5 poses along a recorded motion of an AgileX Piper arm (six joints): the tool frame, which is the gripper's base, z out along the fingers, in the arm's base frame.
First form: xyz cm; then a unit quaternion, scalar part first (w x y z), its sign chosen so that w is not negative.
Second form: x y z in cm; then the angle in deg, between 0 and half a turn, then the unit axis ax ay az. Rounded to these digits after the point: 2 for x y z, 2 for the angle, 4 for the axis.
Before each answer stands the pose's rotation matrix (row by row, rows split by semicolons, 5 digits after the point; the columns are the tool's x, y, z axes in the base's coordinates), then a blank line. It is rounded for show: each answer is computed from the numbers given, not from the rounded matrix.
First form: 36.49 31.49 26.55 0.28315 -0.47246 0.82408 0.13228
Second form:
-0.39321 -0.85360 0.34168; -0.70378 0.51857 0.48557; -0.59167 -0.04954 -0.80466

36.49 31.49 26.55 147.10 -0.4926 0.8592 0.1379
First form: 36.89 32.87 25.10 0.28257 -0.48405 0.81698 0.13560
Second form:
-0.37170 -0.86756 0.33044; -0.71429 0.49461 0.49512; -0.59299 -0.05199 -0.80353

36.89 32.87 25.10 147.17 -0.5046 0.8517 0.1414
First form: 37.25 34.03 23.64 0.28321 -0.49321 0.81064 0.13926
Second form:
-0.35307 -0.87852 0.32180; -0.72076 0.47470 0.50515; -0.59653 -0.05358 -0.80080

37.25 34.03 23.64 147.10 -0.5143 0.8452 0.1452
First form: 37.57 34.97 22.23 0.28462 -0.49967 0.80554 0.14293
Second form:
-0.33864 -0.88637 0.31571; -0.72365 0.45980 0.51470; -0.60138 -0.05416 -0.79713

37.57 34.97 22.23 146.93 -0.5212 0.8403 0.1491
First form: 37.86 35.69 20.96 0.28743 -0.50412 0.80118 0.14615
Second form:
-0.32650 -0.89180 0.31321; -0.72376 0.44901 0.52398; -0.60792 -0.05561 -0.79205

37.86 35.69 20.96 146.59 -0.5263 0.8365 0.1526
